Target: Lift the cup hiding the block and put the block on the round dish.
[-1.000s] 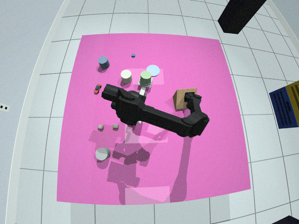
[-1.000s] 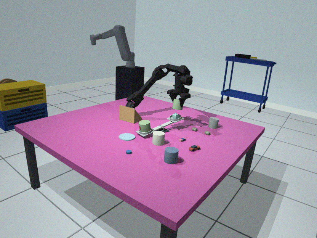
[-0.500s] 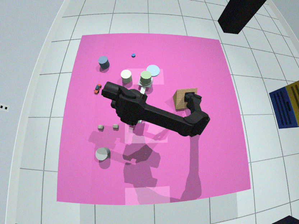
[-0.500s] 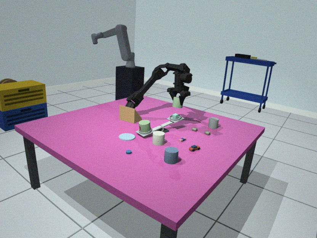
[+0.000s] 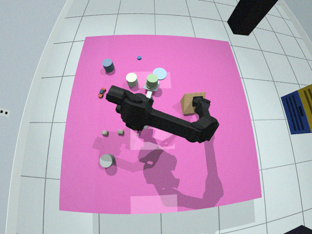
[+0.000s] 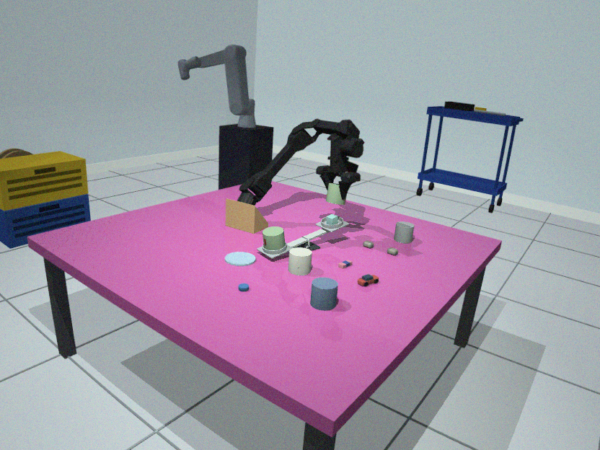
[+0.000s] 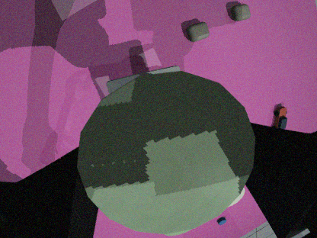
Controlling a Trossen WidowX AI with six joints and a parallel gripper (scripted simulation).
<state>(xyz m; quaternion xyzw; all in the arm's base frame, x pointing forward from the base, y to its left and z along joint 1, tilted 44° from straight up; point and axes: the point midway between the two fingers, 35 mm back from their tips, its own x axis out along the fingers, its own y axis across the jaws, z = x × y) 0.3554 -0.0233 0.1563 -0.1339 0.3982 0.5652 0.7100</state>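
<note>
My gripper tip is 1 cm to the left of the pale teal block and 8 cm above it. Also, from my gripper tip: pink-blue piece (14 cm ahead, 17 cm to the right, 17 cm below); then balance (4 cm behind, 13 cm to the right, 13 cm below); then grey cylinder (19 cm ahead, 20 cm to the left, 13 cm below).
</note>
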